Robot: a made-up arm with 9 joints.
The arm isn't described. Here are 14 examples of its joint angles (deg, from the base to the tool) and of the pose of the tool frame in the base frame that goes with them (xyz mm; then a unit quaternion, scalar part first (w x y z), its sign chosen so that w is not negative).
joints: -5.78 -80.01 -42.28 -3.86 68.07 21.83 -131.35 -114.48 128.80
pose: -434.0 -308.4 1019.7 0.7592 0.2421 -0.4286 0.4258
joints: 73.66 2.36 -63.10 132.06 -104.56 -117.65 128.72 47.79 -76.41
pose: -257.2 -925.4 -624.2 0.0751 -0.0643 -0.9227 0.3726
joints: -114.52 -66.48 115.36 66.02 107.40 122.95 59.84 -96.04 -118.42
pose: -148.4 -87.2 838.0 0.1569 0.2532 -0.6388 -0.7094
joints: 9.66 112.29 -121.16 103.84 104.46 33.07 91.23 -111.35 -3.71
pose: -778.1 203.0 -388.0 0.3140 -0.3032 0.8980 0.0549
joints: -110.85 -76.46 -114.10 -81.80 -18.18 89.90 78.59 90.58 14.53
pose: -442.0 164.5 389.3 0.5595 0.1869 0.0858 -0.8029
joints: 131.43 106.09 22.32 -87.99 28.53 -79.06 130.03 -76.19 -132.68
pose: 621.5 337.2 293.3 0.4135 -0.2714 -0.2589 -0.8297
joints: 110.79 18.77 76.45 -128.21 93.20 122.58 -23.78 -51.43 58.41
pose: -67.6 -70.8 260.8 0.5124 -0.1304 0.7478 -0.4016
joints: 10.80 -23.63 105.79 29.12 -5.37 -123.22 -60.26 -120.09 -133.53
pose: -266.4 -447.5 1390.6 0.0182 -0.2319 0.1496 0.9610
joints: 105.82 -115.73 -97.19 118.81 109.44 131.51 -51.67 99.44 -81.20
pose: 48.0 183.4 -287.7 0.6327 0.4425 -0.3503 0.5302
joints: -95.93 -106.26 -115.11 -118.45 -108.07 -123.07 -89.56 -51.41 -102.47
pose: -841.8 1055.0 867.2 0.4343 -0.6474 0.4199 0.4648
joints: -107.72 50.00 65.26 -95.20 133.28 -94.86 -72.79 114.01 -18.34
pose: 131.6 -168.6 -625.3 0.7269 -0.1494 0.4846 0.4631
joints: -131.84 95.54 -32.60 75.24 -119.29 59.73 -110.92 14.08 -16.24
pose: 318.4 63.4 -100.4 0.8136 0.0428 -0.2031 -0.5431
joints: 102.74 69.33 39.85 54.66 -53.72 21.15 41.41 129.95 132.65
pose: -307.3 -169.7 338.9 0.2032 0.7182 -0.1082 -0.6567
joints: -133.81 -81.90 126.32 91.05 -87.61 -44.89 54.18 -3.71 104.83
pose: -56.7 -310.5 21.4 0.1186 0.8152 0.5644 0.0522
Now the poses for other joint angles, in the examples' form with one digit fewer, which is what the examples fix.
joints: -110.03 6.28 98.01 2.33 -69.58 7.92 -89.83 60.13 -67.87
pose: -150 -252 12 0.921 0.164 0.006 0.354
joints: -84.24 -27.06 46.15 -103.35 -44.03 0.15 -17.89 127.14 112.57
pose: -19 370 294 0.870 -0.415 -0.251 0.089
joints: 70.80 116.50 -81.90 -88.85 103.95 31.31 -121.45 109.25 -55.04
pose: 175 289 786 0.221 -0.542 0.636 0.504
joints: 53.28 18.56 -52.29 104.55 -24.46 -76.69 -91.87 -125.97 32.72
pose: -286 -777 905 0.402 -0.229 -0.612 -0.641
